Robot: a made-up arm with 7 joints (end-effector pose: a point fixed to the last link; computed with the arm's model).
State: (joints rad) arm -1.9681 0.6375 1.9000 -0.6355 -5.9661 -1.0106 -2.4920
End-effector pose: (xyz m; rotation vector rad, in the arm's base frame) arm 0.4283 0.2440 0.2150 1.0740 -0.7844 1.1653
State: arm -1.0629 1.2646 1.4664 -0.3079 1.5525 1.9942 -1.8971
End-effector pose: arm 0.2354 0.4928 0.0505 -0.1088 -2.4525 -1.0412
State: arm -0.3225 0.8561 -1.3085 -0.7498 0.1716 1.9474 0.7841
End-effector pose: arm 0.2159 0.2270 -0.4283 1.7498 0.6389 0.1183
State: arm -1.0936 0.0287 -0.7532 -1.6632 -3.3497 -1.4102 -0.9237
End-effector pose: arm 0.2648 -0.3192 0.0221 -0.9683 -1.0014 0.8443
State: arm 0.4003 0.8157 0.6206 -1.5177 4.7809 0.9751 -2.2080
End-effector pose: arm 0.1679 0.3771 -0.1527 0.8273 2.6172 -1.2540
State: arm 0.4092 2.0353 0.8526 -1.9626 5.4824 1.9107 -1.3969
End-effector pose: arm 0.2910 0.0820 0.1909 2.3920 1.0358 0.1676
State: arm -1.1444 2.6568 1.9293 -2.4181 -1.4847 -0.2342 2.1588
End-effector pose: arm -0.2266 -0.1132 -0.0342 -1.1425 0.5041 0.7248
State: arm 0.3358 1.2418 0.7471 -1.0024 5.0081 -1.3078 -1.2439
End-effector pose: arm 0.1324 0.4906 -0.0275 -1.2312 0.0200 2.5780
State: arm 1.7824 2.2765 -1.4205 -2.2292 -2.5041 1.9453 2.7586
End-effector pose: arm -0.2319 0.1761 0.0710 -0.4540 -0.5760 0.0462
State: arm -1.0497 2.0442 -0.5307 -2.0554 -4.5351 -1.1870 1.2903
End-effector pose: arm 0.2488 0.0977 0.2070 -2.1285 -1.8451 -0.5256
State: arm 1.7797 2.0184 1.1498 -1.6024 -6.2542 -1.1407 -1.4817
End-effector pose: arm 0.2869 0.2985 -0.1001 -0.7776 1.0762 2.1712
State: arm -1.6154 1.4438 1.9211 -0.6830 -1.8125 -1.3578 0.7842
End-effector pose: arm 0.0770 0.5150 0.1230 -1.3577 2.7151 -0.1995
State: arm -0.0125 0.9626 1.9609 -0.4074 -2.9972 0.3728 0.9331
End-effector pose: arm -0.0379 0.4986 -0.2211 1.6275 0.4026 0.1153
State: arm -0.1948 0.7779 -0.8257 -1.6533 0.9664 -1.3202 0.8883
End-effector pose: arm 0.2814 -0.0033 -0.3079 -1.8311 -1.7772 0.4259
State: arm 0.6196 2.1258 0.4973 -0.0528 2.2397 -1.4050 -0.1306
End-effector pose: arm 0.0728 0.4713 0.2672 -1.6304 2.0378 -0.2164
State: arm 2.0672 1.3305 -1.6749 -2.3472 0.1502 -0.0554 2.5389
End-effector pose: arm -0.2123 -0.1328 0.1072 -0.2483 -1.9204 -2.4226
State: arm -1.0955 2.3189 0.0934 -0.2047 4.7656 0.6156 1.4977
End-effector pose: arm -0.1686 0.4211 0.3089 2.5983 -0.9163 1.3488
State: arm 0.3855 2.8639 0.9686 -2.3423 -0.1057 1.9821 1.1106
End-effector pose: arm 0.2082 -0.1663 0.0617 1.4286 -2.3121 -0.3980
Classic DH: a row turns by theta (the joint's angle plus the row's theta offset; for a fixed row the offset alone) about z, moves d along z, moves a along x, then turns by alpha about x. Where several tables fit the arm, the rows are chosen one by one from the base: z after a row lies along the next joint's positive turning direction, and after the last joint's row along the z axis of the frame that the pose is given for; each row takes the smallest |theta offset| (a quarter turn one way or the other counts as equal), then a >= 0, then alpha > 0; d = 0 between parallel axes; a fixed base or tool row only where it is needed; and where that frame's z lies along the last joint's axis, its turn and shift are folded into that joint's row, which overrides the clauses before.
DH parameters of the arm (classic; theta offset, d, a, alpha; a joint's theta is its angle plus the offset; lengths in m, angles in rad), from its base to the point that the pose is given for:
base (fixed): 0 0 0 -1.2217
joint 1: 1.5708 0 0 1.5708
joint 2: 1.2217 0 0 -1.5708
joint 3: -1.5708 -0.2503 0.0281 -1.5708
joint 4: 0 0 -0.0357 1.5708
joint 5: 0 -0.2948 0 -1.5708
joint 6: 0 0 0 1.5708
joint 7: 0 0 0 0

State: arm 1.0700 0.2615 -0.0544 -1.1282 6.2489 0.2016 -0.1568
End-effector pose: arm -0.2222 0.1025 -0.4303 0.2485 0.1559 -0.1213
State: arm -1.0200 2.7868 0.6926 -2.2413 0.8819 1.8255 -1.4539
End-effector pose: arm -0.0475 -0.1677 0.2403 2.5868 0.4844 -0.3566
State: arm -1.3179 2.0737 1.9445 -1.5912 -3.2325 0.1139 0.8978
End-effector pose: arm -0.3593 0.2266 0.0515 1.8095 0.5825 2.3281
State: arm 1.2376 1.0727 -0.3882 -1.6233 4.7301 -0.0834 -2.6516
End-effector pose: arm -0.1702 0.2106 -0.3241 -0.0603 -0.0152 1.2897
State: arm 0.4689 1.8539 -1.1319 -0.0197 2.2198 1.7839 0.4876
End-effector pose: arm -0.0162 0.5222 0.1578 1.0019 0.5467 2.1336
